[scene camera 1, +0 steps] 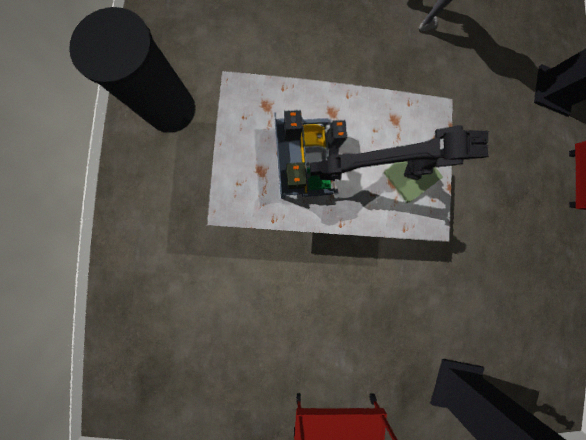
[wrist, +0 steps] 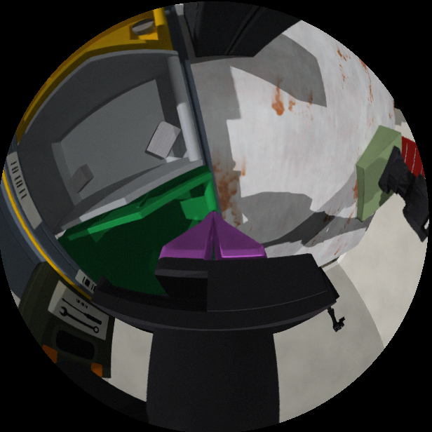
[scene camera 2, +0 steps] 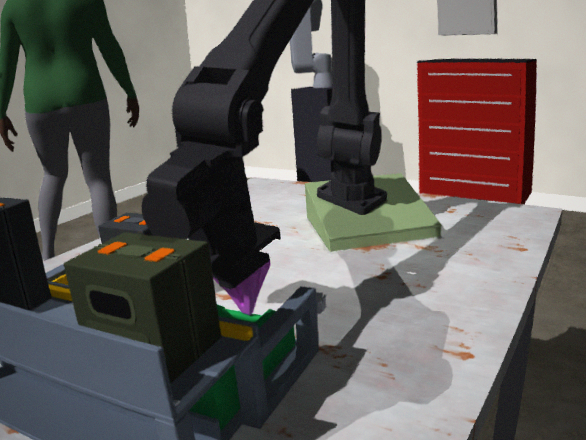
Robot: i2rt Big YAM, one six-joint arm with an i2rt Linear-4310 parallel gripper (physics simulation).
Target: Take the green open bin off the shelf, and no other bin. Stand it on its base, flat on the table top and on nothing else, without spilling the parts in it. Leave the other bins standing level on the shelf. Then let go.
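Where they show: gripper, fingertip midpoint: point(scene camera 2: 247, 312); arm's base, link origin: point(scene camera 1: 414, 167) point(scene camera 2: 351, 197).
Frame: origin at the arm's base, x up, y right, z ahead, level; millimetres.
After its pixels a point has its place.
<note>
The green open bin point(scene camera 1: 322, 184) @(y -218, x -48, z 451 mm) point(scene camera 2: 220, 397) @(y -286, x -15, z 561 mm) point(wrist: 120, 255) stands in the end bay of the grey-blue shelf point(scene camera 2: 75, 340) @(y -267, x 93, z 675 mm). Its inside is dark in the wrist view, and I cannot make out its parts. My gripper point(scene camera 2: 248, 310) @(y -178, x -13, z 432 mm) point(wrist: 213, 216) is shut, its purple fingertips together with nothing between them. The tips appear at the green bin's front rim; whether they touch it I cannot tell. In the overhead view the arm hides the fingers. The grey bin point(scene camera 1: 315, 153) @(y -65, x -48, z 530 mm) point(wrist: 110, 115), with small blocks inside, stands beside the green bin. The yellow bin point(scene camera 1: 314, 136) @(y 24, x -47, z 559 mm) point(wrist: 115, 44) stands beyond the grey one.
An olive case point(scene camera 1: 296, 175) @(y -259, x 142, z 599 mm) point(scene camera 2: 125, 290) @(y -284, x 126, z 631 mm) point(wrist: 75, 320) stands on top of the shelf beside the green bin. A dark case point(scene camera 1: 292, 121) @(y -42, x 165, z 677 mm) stands on the shelf's far end. Another dark case point(scene camera 1: 338, 131) @(y 23, x 74, z 458 mm) stands near the yellow bin. The arm's base stands on a light green block point(scene camera 1: 410, 187) @(y -108, x -19, z -13 mm) point(scene camera 2: 375, 227) @(y -99, x -28, z 57 mm).
</note>
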